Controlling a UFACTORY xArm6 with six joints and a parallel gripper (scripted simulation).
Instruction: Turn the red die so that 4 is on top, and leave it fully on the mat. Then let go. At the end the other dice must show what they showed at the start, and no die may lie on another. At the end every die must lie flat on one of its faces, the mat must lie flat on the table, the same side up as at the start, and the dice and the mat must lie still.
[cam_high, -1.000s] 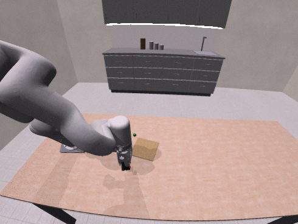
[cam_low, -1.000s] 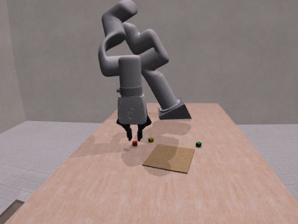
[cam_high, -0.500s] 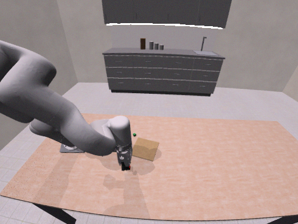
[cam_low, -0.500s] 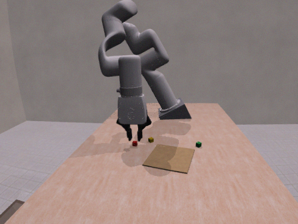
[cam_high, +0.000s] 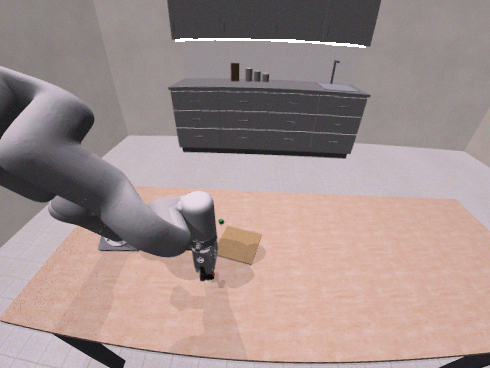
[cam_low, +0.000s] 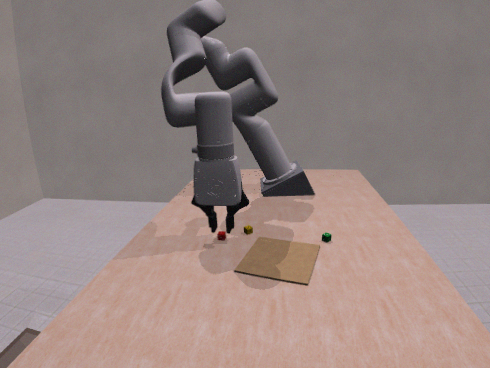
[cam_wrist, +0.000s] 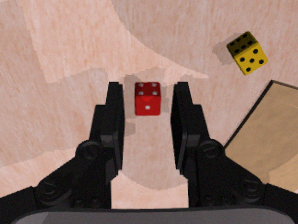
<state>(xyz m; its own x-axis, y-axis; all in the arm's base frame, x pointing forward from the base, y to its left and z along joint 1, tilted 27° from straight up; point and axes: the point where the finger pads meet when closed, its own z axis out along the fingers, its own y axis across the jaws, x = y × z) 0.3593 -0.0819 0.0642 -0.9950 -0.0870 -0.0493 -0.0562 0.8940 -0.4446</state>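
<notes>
My gripper is now 3 cm above the red die and 1 cm short of it. The rest, counted from my hand: green die: 24 cm to the left, 3 cm below, 1 cm behind; yellow die: 6 cm to the left, 3 cm below, 3 cm behind; mat: 14 cm to the left, 7 cm ahead, 4 cm below.
</notes>
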